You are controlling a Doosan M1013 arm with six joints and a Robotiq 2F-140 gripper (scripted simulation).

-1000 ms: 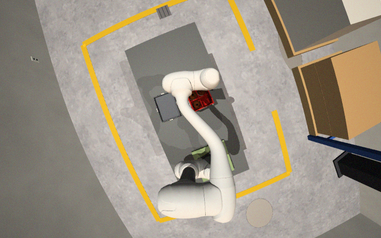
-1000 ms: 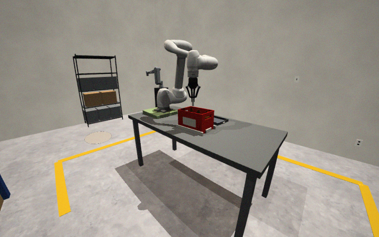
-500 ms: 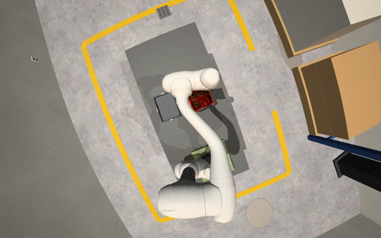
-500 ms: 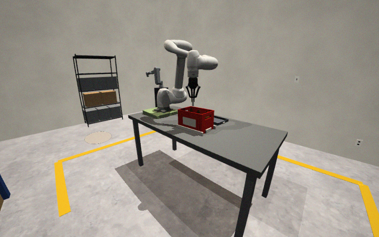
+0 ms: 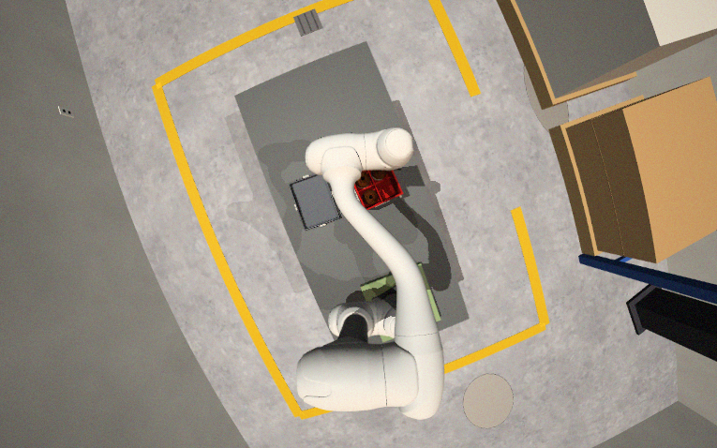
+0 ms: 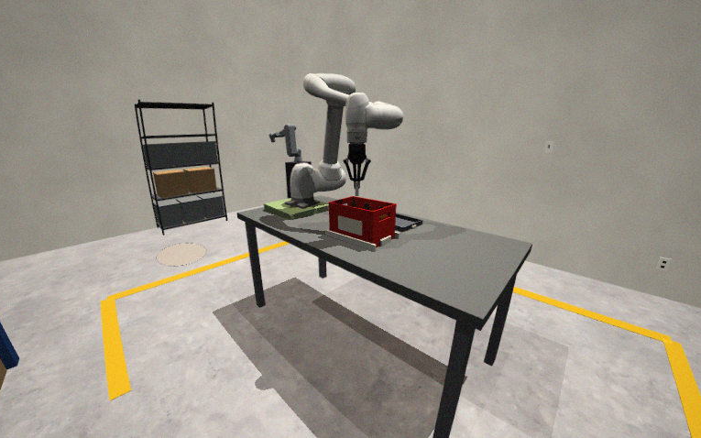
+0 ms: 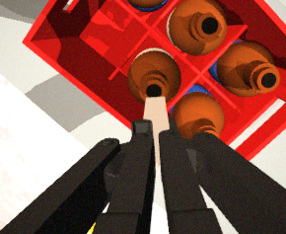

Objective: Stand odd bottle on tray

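The red crate is 17 cm below my hand and 5 cm to the left of it. Round my hand: dark grey tray 35 cm to the left, 24 cm below, 5 cm ahead.
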